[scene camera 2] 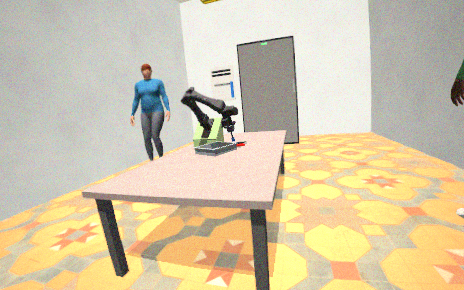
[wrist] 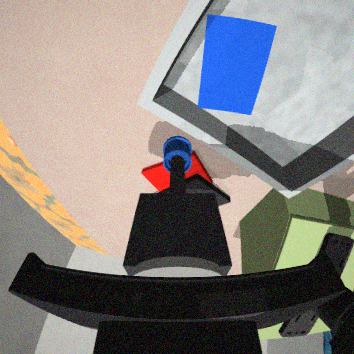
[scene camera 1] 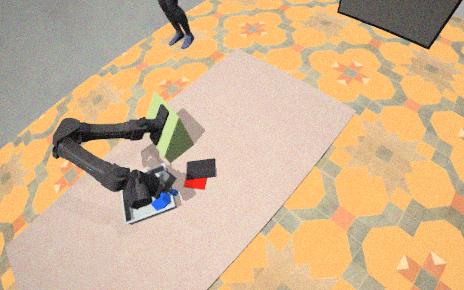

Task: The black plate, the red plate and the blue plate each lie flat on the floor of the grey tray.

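Seen in the pictures: hand at its tool point: (scene camera 2: pixel 233 140) (wrist: pixel 176 148) (scene camera 1: pixel 175 192); arm's base at its link origin: (scene camera 2: pixel 208 128) (scene camera 1: pixel 159 125).
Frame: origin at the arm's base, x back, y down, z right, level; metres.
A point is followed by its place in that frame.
The grey tray (scene camera 1: pixel 150 215) @(x -0.296, y 0.107, z 0.267 m) (scene camera 2: pixel 210 151) @(x -0.214, y 0.124, z 0.366 m) (wrist: pixel 165 70) @(x -0.311, y 0.106, z 0.191 m) stands on the table, with the blue plate (scene camera 1: pixel 161 202) @(x -0.260, y 0.142, z 0.204 m) (wrist: pixel 237 65) @(x -0.252, y 0.143, z 0.204 m) flat on its floor near one corner. Outside the tray, the black plate (scene camera 1: pixel 201 168) @(x -0.247, y 0.138, z -0.037 m) (wrist: pixel 204 185) @(x -0.228, y 0.133, z 0.034 m) partly overlaps the red plate (scene camera 1: pixel 195 184) @(x -0.290, y 0.146, z 0.030 m) (scene camera 2: pixel 241 145) @(x -0.309, y 0.152, z 0.028 m) (wrist: pixel 160 176) @(x -0.300, y 0.146, z 0.014 m). My gripper, a blue suction cup (scene camera 1: pixel 173 192) (scene camera 2: pixel 233 139) (wrist: pixel 177 148), is above the table beside the tray. In the wrist view it appears over the red plate, and the wrist hides part of the black plate. I see no plate on the cup.
A green block (scene camera 1: pixel 184 142) @(x -0.104, y 0.087, z -0.048 m) (wrist: pixel 255 245) @(x -0.104, y 0.077, z -0.027 m) stands by the tray at the arm's base. The table (scene camera 1: pixel 280 100) @(x -0.197, y 0.155, z -0.605 m) (scene camera 2: pixel 190 180) @(x -0.362, y 0.156, z 0.826 m) has an edge beyond the plates. A person in blue (scene camera 2: pixel 150 95) stands on the floor near the wall, away from the table.
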